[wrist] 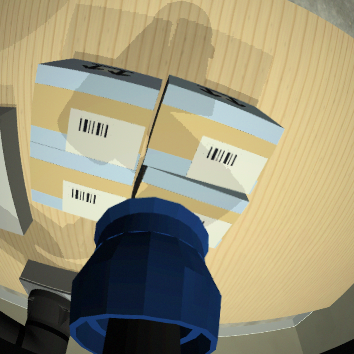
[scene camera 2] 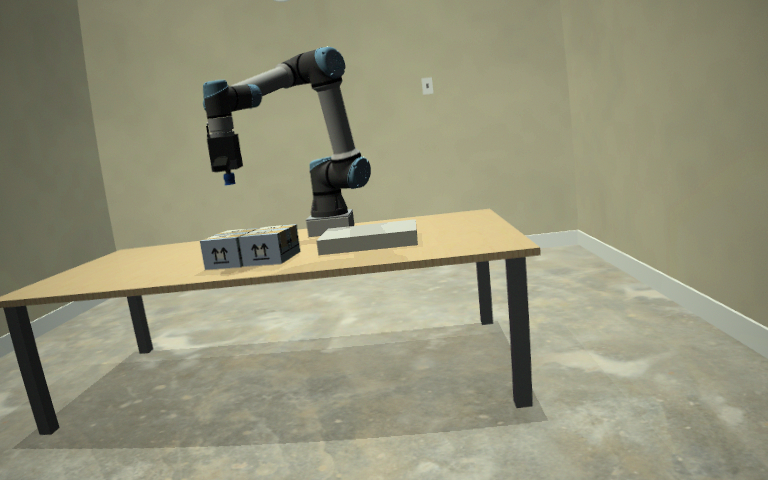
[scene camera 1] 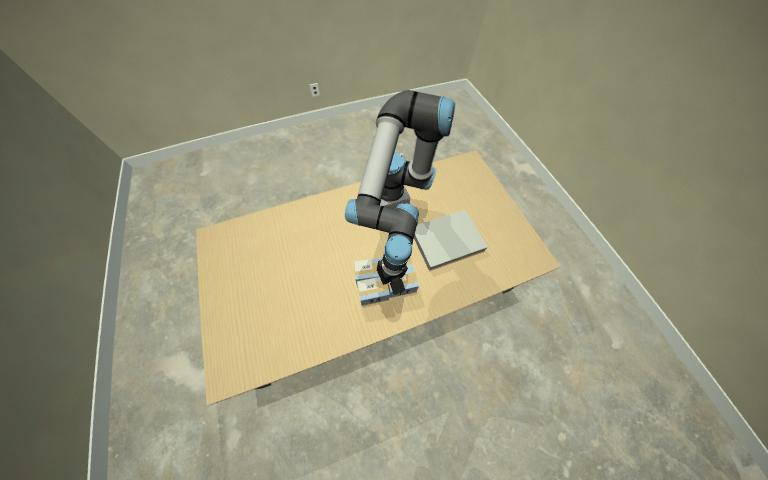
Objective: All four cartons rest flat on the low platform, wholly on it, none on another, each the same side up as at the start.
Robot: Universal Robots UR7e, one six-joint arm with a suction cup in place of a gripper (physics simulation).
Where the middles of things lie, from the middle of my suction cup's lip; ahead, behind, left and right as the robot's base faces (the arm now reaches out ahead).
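Labels:
Low grey platform [scene camera 1: 444, 240]: 40 cm to the left of my suction cup, 15 cm behind it, 25 cm below it.

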